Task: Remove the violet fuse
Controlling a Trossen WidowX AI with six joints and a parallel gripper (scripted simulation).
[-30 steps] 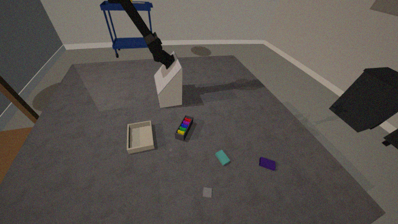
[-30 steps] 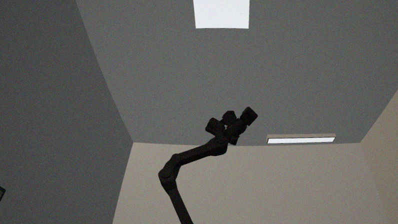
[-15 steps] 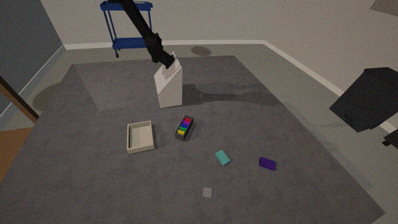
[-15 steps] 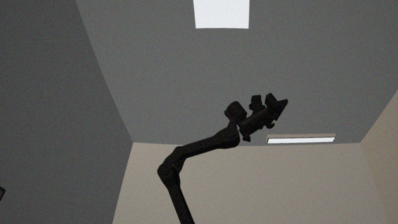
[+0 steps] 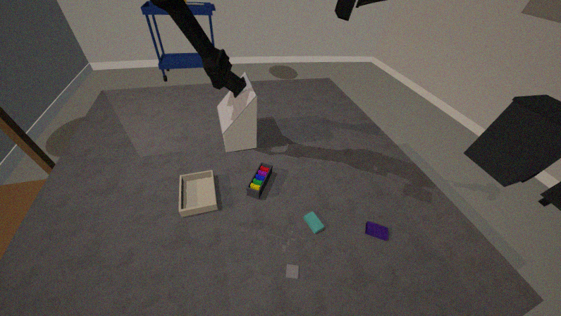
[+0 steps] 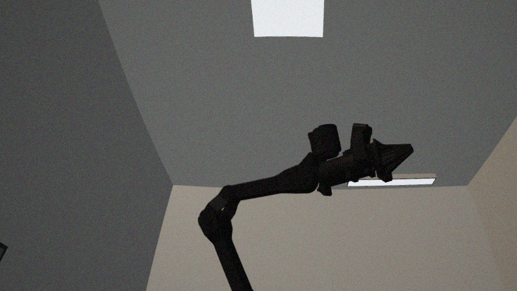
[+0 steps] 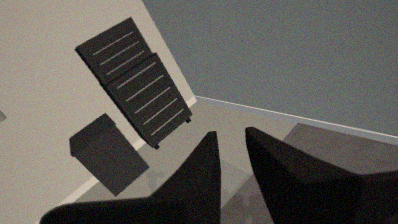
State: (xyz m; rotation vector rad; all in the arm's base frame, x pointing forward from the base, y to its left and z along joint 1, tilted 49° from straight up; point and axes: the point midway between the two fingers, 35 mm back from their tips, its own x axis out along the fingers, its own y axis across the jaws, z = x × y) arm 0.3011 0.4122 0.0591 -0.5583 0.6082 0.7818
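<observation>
My gripper tip is now 5 cm past the violet fuse, 23 cm to the left of it and 50 cm above it. Round my gripper tip: beige tray 3 cm behind, 43 cm to the right, 52 cm below; then grey tile 25 cm ahead, 22 cm to the right, 52 cm below.
</observation>
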